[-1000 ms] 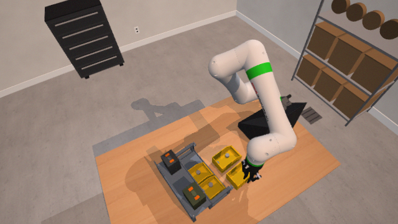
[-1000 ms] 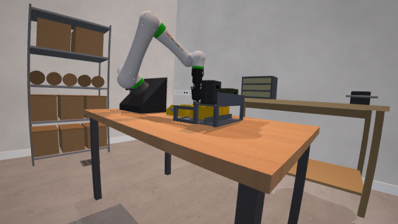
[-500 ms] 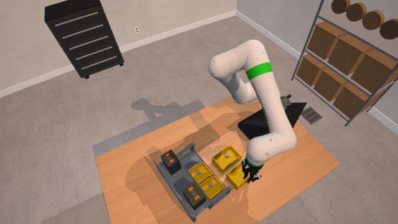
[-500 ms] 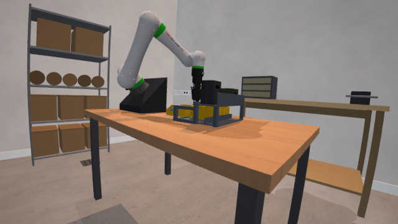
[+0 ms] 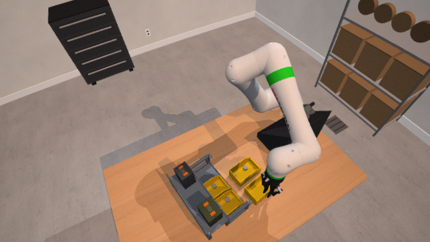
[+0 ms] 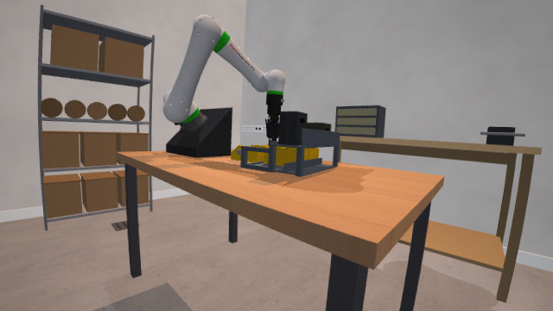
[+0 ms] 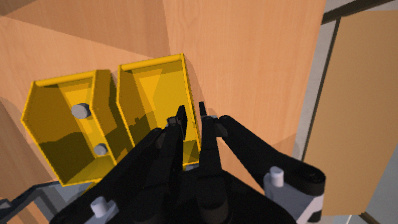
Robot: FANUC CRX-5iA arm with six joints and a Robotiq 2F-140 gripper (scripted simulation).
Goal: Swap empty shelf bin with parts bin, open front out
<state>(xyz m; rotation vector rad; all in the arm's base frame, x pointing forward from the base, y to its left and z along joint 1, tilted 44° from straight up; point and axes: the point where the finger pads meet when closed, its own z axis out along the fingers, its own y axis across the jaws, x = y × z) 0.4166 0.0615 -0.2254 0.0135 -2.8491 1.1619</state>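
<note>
Right now my hand is 20 mm past the grey round part, 210 mm to the left of it and 70 mm above it. Also, from my hand: grey shelf 250 mm ahead, 200 mm to the right, 10 mm below.
</note>
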